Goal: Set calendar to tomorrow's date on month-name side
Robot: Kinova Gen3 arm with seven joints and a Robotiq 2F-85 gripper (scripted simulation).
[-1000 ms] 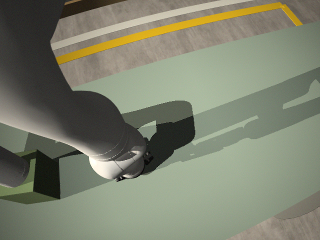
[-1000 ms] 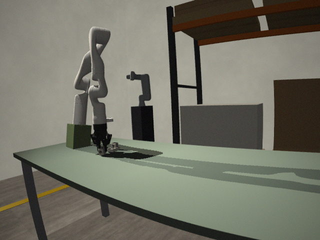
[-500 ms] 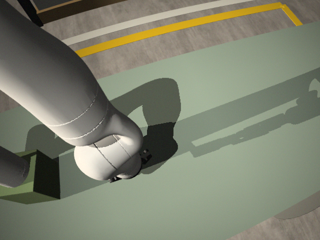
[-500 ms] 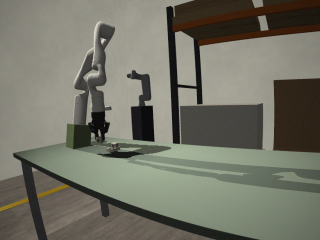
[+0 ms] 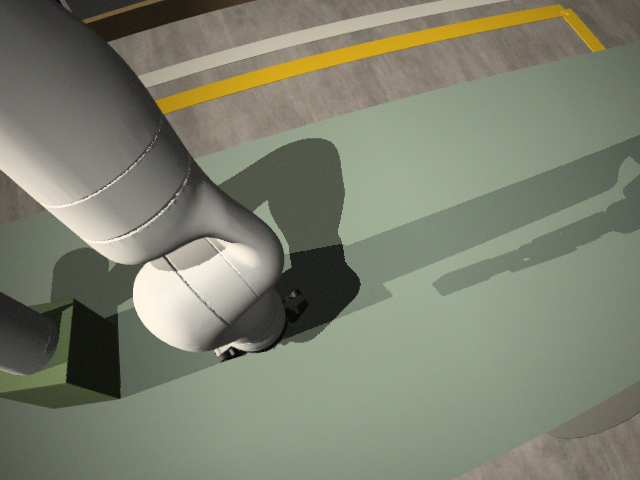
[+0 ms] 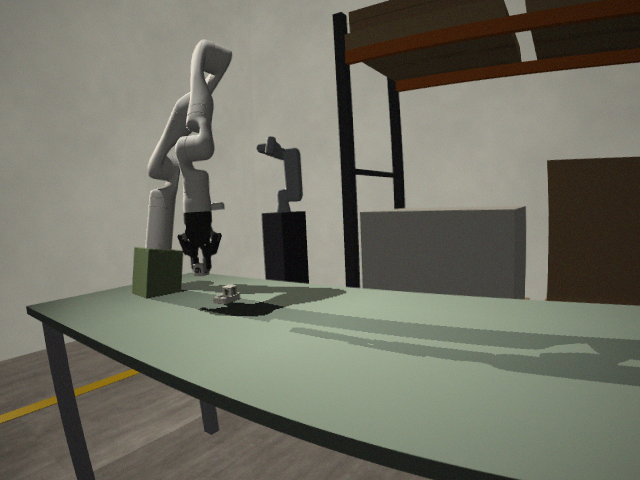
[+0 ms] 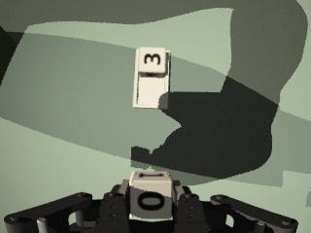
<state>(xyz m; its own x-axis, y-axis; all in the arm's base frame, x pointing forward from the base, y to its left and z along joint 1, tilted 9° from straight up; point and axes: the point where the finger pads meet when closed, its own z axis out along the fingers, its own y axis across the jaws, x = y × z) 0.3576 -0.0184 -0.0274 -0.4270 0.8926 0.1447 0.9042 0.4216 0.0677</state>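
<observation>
My hand is 12 cm above the white tray, 10 cm to the right of it and 5 cm past it. Also, from my hand: white cube 1 cm below.
</observation>
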